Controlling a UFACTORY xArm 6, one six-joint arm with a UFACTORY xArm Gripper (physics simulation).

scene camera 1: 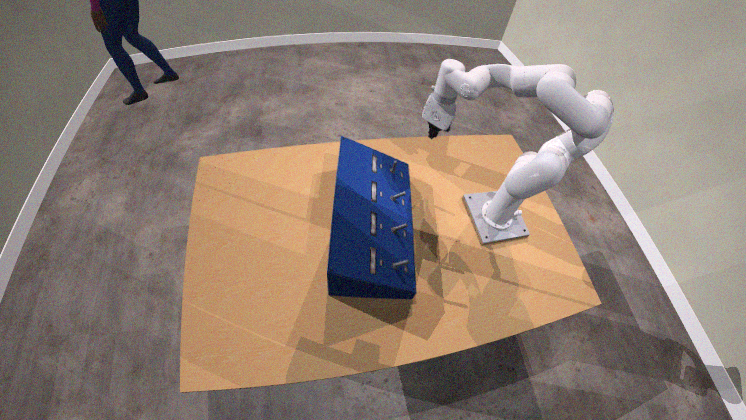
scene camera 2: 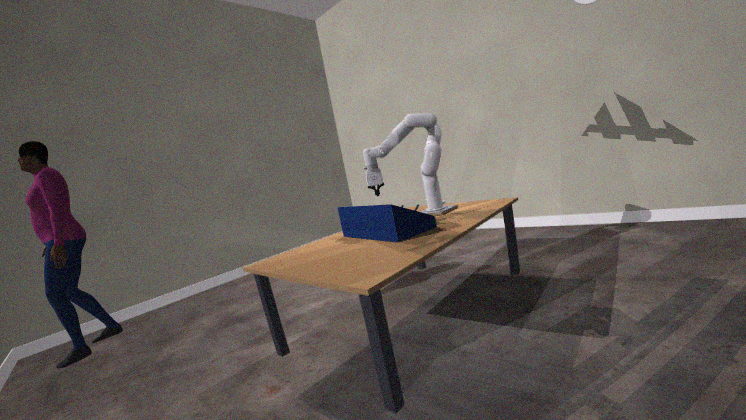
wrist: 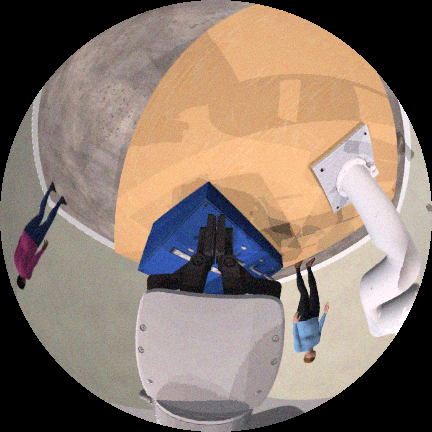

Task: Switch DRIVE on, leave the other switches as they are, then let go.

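Where they show: gripper, between the fingertips: (scene camera 1: 432, 136) (scene camera 2: 378, 196) (wrist: 216, 222); arm's base, origin of its link: (scene camera 1: 496, 215) (scene camera 2: 435, 209) (wrist: 351, 176).
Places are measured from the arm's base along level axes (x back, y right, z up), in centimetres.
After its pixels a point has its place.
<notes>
A blue sloped switch panel (scene camera 1: 350, 224) {z 13.0, x -55.9, y -6.7 cm} (scene camera 2: 368, 223) {z 6.3, x -60.3, y -1.0 cm} (wrist: 167, 227) {z 5.8, x -42.6, y 25.3 cm} stands on the table. In scene camera 1 it shows a row of light label plates and a row of metal levers. The farthest lever (scene camera 1: 394, 166) {z 9.9, x -38.1, y 16.9 cm} sits at a different angle from the nearer levers, such as the middle one (scene camera 1: 399, 229) {z 9.0, x -41.0, y -6.9 cm} and the nearest one (scene camera 1: 400, 265) {z 8.8, x -43.0, y -18.9 cm}. The label words are not legible, so I cannot tell which is DRIVE. My gripper (scene camera 1: 432, 137) {z 15.4, x -23.2, y 25.8 cm} (scene camera 2: 376, 194) {z 15.4, x -23.2, y 25.8 cm} (wrist: 216, 222) {z 15.4, x -23.2, y 25.8 cm} is shut and empty, raised above the panel's height near its far end. In the wrist view its fingers hide part of the panel.
The wooden table (scene camera 1: 245, 313) {z -2.2, x -89.3, y -25.9 cm} (scene camera 2: 323, 260) {z -2.1, x -92.0, y -2.7 cm} (wrist: 265, 50) {z -2.1, x -1.6, y 34.8 cm} carries the arm's base plate (scene camera 1: 475, 211) {z 0.0, x -8.3, y 2.5 cm} (wrist: 325, 181) {z 0.0, x -8.8, y 4.6 cm} beside the panel. A person in a pink top (scene camera 2: 52, 203) (wrist: 27, 250) is beyond the table. Another person in light blue (wrist: 306, 335) shows in the wrist view.
</notes>
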